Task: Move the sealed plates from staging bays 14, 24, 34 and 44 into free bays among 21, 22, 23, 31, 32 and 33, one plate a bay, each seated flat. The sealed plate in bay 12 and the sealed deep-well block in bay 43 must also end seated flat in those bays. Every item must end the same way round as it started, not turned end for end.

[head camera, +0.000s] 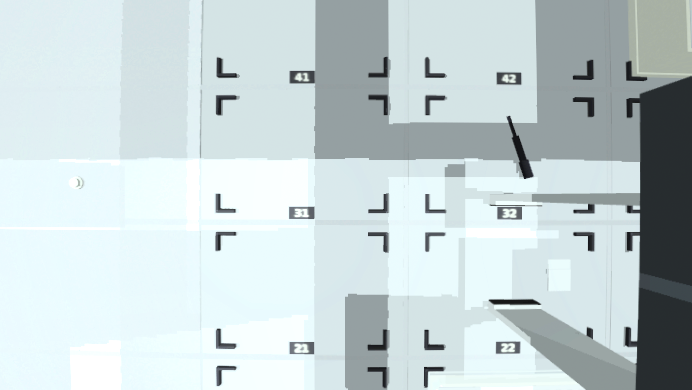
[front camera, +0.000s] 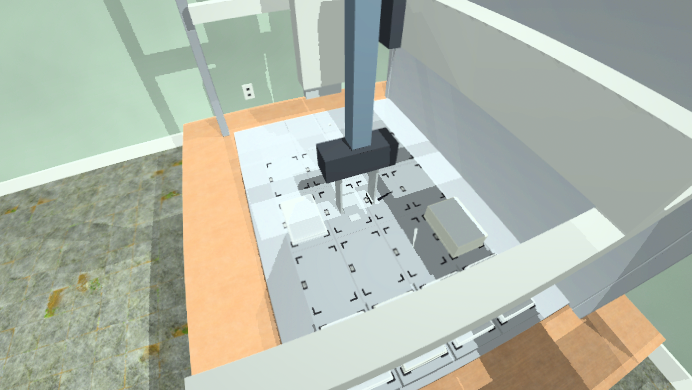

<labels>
My gripper shows in the head camera view and in the front camera view. One and the same spot on my gripper: [head camera: 573,352] is [front camera: 336,186].
</labels>
